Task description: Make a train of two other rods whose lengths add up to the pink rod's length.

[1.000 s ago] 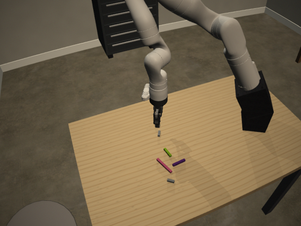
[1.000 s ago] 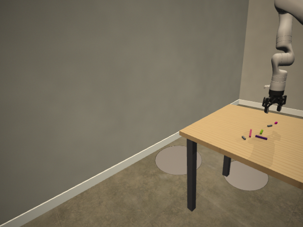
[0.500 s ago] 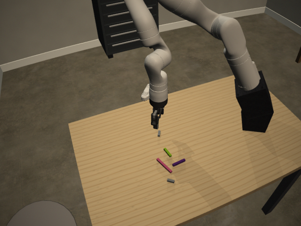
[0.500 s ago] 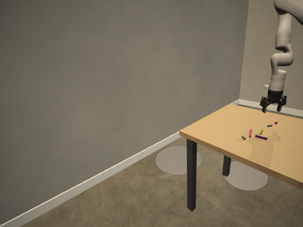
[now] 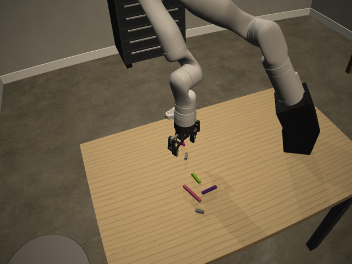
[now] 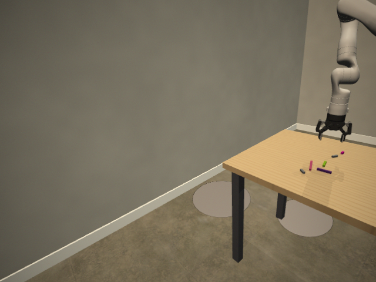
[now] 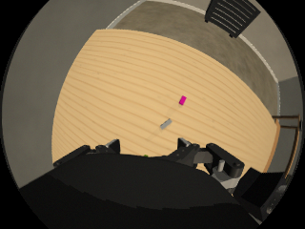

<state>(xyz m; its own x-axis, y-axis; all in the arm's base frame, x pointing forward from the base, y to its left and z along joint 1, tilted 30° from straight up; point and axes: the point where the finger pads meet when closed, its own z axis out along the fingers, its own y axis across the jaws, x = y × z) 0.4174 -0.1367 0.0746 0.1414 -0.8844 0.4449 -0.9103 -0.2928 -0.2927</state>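
The purple rod lies 150 mm to the left of my hand and 100 mm below it. Also, from my hand: magenta rod 60 mm behind, 90 mm to the right, 100 mm below; then lime rod 10 mm ahead, 80 mm to the left, 100 mm below; then pink rod 60 mm ahead, 120 mm to the left, 100 mm below.
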